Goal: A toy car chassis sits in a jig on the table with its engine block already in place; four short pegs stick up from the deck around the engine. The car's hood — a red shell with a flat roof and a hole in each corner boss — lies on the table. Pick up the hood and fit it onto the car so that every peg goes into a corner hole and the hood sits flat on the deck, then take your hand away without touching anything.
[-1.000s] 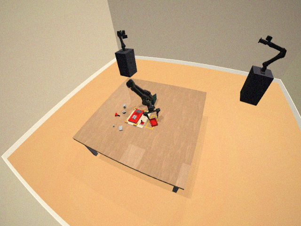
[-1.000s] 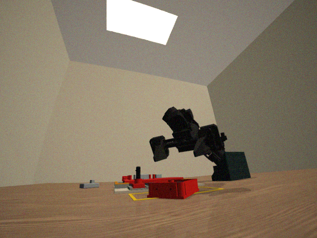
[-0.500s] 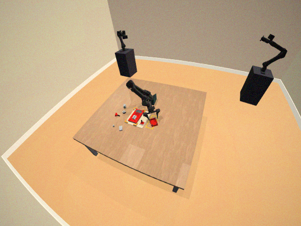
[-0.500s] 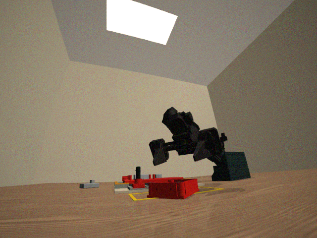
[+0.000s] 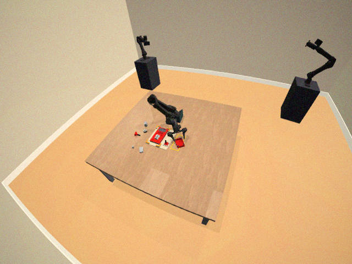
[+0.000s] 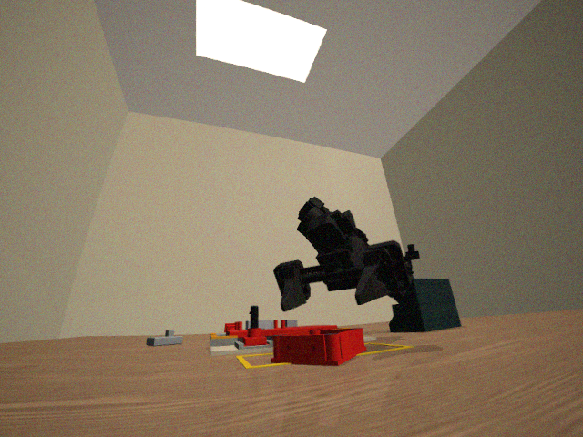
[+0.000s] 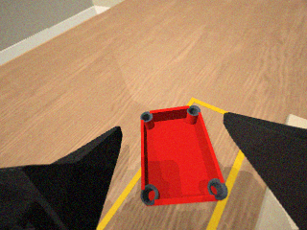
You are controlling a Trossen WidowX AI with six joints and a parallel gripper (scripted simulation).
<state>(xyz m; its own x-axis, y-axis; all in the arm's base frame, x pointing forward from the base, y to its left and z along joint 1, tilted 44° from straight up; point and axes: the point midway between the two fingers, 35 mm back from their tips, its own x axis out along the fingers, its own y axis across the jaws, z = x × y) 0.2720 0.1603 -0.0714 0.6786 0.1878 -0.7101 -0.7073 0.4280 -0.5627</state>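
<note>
Right now my gripper tip is 40 mm above the red hood and 10 mm to the left of it. From my gripper tip the other things lie so: white wheel 420 mm to the right, 40 mm below, 10 mm ahead.
</note>
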